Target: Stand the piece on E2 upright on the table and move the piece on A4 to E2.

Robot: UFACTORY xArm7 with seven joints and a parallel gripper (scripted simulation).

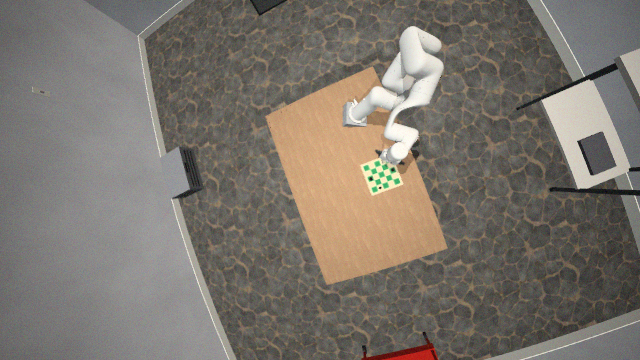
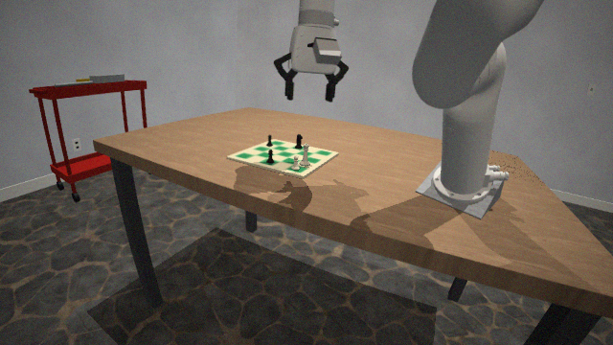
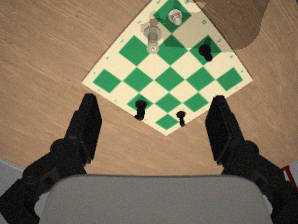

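Now: hand 140 mm above the white piece. The rest, counted from my hand: black piece 70 mm ahead, 120 mm to the right, 150 mm below; white pawn 10 mm ahead, 40 mm to the left, 150 mm below; cream chessboard 70 mm ahead, 50 mm to the right, 170 mm below.
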